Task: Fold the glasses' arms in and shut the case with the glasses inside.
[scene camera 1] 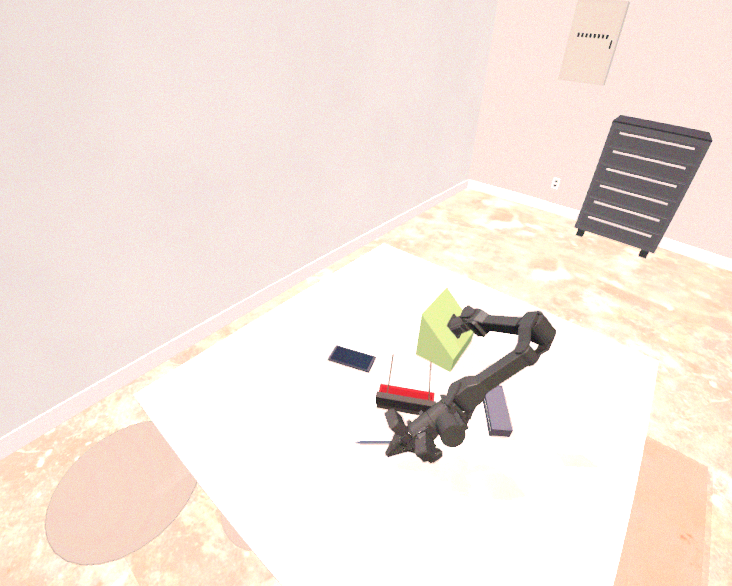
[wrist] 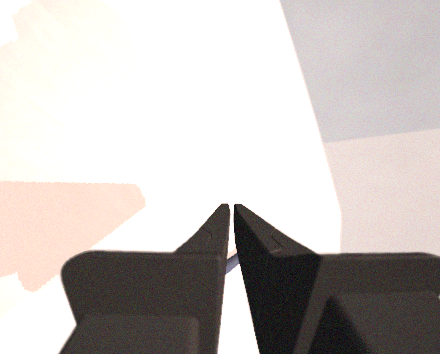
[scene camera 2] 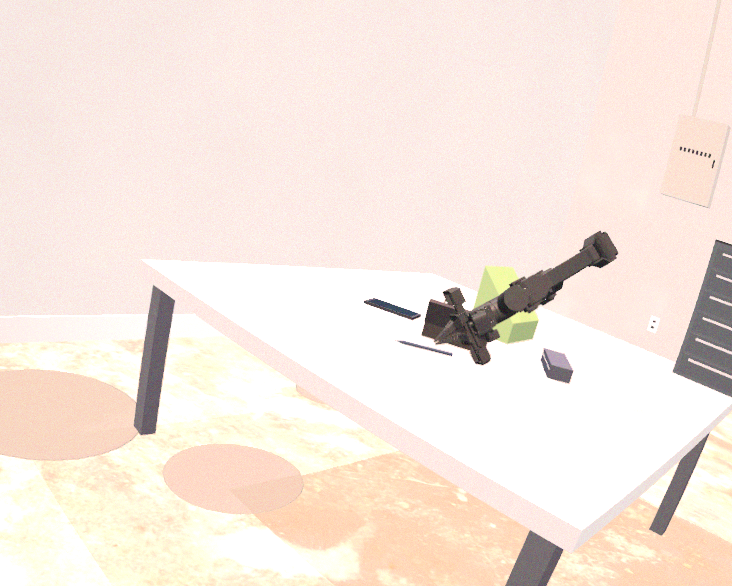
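Pixels of known places: gripper, fingertip midpoint: [scene camera 1: 386,455] [wrist: 230,211] [scene camera 2: 434,343]; arm's base, link origin: [scene camera 1: 455,326].
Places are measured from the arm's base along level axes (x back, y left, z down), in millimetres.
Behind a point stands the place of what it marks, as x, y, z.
Note:
The glasses case [scene camera 1: 402,402] {-358, -25, 17} [scene camera 2: 437,318] {-365, -70, 47} stands open on the table, with its dark outer side towards the cameras and a red lining showing in scene camera 1. The glasses' two thin arms [scene camera 1: 390,370] stick out unfolded behind the case; the rest of the glasses is hidden. My gripper [scene camera 1: 388,454] {-492, -2, 71} [scene camera 2: 435,342] {-492, -2, 71} [wrist: 230,211] {-492, -2, 71} is shut with nothing between its fingertips. It is in front of the case, above the table near the pen, and partly covers the case in scene camera 2. The case and glasses do not show in the wrist view.
A dark pen [scene camera 1: 372,441] {-462, -58, 98} [scene camera 2: 424,347] {-456, -40, 101} [wrist: 232,263] {-465, -58, 98} lies in front of the case. A phone [scene camera 1: 352,358] {-230, -270, 99} [scene camera 2: 392,308] {-242, -267, 99} lies to the left. A green wedge block [scene camera 1: 432,337] {-98, -46, -6} [scene camera 2: 518,331] {-53, 44, 73} stands behind. A purple-grey box [scene camera 1: 499,410] {-202, 222, 72} [scene camera 2: 557,365] {-259, 232, 72} lies to the right.

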